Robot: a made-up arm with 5 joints. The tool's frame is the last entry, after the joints.
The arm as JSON. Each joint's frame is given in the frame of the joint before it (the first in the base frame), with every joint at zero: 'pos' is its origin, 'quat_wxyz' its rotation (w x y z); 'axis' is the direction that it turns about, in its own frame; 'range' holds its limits. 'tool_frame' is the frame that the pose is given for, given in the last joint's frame.
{
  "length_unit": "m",
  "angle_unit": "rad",
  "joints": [
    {
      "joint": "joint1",
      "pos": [
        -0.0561,
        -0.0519,
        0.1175
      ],
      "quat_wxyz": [
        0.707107,
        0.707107,
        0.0,
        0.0
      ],
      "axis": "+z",
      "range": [
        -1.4,
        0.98
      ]
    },
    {
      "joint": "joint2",
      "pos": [
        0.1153,
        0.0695,
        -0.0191
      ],
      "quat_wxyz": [
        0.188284,
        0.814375,
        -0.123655,
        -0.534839
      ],
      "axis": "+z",
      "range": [
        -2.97,
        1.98
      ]
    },
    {
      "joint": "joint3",
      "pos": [
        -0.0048,
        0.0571,
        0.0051
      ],
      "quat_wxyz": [
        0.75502,
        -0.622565,
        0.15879,
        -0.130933
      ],
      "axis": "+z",
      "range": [
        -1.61,
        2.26
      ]
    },
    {
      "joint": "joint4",
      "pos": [
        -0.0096,
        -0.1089,
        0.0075
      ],
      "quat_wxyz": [
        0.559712,
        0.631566,
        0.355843,
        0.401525
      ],
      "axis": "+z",
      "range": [
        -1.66,
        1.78
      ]
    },
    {
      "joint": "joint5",
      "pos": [
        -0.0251,
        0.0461,
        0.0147
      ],
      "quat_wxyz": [
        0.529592,
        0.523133,
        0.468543,
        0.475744
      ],
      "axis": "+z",
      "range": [
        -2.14,
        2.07
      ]
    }
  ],
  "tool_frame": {
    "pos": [
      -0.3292,
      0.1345,
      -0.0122
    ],
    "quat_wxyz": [
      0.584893,
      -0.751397,
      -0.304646,
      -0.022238
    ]
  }
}
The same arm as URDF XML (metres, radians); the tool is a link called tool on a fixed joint. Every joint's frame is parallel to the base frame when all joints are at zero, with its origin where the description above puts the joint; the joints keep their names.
<robot name="arm">
<joint name="joint1" type="revolute"><parent link="base_link"/><child link="link1"/><origin xyz="-0.0561 -0.0519 0.1175" rpy="0.0000 0.0000 0.0000"/><axis xyz="0 -1 0"/><limit lower="-1.4000" upper="0.9800"/></joint>
<joint name="joint2" type="revolute"><parent link="link1"/><child link="link2"/><origin xyz="0.1153 0.0191 0.0695" rpy="0.0000 0.0000 0.0000"/><axis xyz="-0.917683 0.356993 -0.174397"/><limit lower="-2.9700" upper="1.9800"/></joint>
<joint name="joint3" type="revolute"><parent link="link2"/><child link="link3"/><origin xyz="-0.0066 -0.0272 -0.0503" rpy="0.0000 0.0000 0.0000"/><axis xyz="0 0 -1"/><limit lower="-1.6100" upper="2.2600"/></joint>
<joint name="joint4" type="revolute"><parent link="link3"/><child link="link4"/><origin xyz="-0.1023 0.0386 -0.0075" rpy="0.0000 0.0000 0.0000"/><axis xyz="0.0136 0.998606 0.051"/><limit lower="-1.6600" upper="1.7800"/></joint>
<joint name="joint5" type="revolute"><parent link="link4"/><child link="link5"/><origin xyz="-0.0297 0.0173 -0.0423" rpy="0.0000 0.0000 0.0000"/><axis xyz="1 0 0"/><limit lower="-2.1400" upper="2.0700"/></joint>
<joint name="tool_joint" type="fixed"><parent link="link5"/><child link="tool"/><origin xyz="-0.0122 0.1170 0.3358" rpy="-0.9249 0.9102 0.8825"/></joint>
<link name="base_link"/>
<link name="link1"/>
<link name="link2"/>
<link name="link3"/>
<link name="link4"/>
<link name="link5"/>
<link name="tool"/>
</robot>

